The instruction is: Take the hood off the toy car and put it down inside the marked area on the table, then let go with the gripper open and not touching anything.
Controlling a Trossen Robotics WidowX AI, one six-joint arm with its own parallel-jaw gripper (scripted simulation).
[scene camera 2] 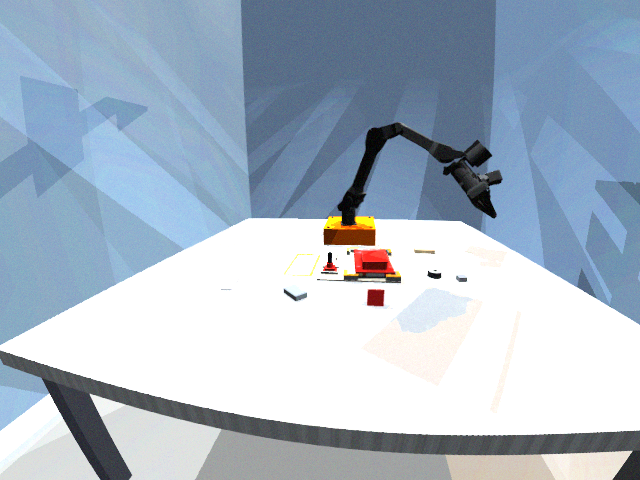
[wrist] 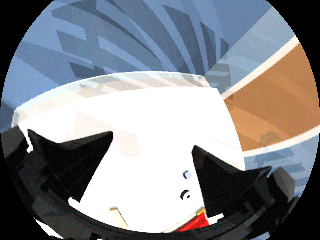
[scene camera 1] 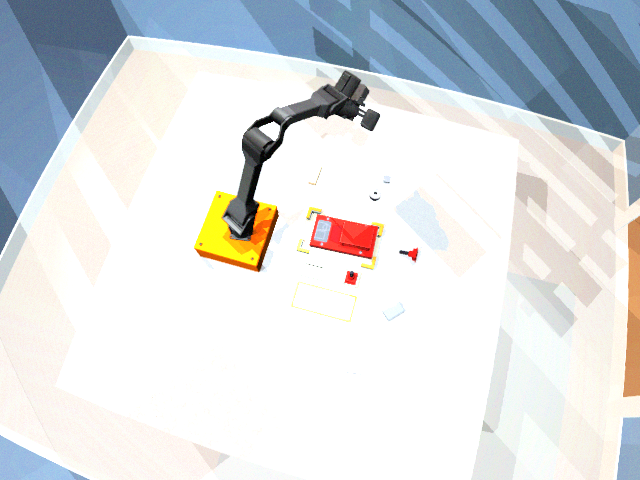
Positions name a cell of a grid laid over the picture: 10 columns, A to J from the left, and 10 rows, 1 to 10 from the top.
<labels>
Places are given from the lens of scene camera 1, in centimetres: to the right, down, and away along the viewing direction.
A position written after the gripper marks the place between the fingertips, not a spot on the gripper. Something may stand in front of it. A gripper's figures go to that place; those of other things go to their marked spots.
gripper (scene camera 1: F3): 15, -41, 140
red hood (scene camera 1: F5): 11, -1, 136
</labels>
